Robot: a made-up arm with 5 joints.
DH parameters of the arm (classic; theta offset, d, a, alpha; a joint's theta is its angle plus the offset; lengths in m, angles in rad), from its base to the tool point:
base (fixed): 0.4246 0 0.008 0
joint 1: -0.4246 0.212 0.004 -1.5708
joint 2: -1.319 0 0.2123 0
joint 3: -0.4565 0 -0.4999 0
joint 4: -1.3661 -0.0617 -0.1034 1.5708
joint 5: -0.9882 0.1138 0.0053 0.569
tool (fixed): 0.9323 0.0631 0 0
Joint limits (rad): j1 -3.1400..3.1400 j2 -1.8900..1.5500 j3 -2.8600..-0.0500 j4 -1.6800..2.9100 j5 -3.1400..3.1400
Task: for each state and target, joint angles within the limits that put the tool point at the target. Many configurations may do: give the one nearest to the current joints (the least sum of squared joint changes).
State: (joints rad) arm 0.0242 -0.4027 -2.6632 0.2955 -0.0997
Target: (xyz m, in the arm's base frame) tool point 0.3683 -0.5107 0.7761
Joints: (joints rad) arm -0.8219 -0.2044 -1.7815 0.7730 0.0267
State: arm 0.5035 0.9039 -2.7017 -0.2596 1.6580
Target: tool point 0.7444 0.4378 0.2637
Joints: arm 0.6320 1.2344 -2.4344 -0.6175 1.6638
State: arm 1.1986 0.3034 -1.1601 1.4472 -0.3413
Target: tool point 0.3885 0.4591 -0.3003
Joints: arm 0.9990 0.9884 -1.5143 0.9675 -0.3746
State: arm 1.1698 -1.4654 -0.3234 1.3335 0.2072
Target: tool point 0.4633 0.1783 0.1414
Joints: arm 0.5499 -1.1309 -0.1256 1.1394 0.1845
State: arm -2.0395 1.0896 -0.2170 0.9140 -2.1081
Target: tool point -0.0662 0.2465 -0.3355
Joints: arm -1.3925 1.4568 -0.5947 0.6601 -1.9747
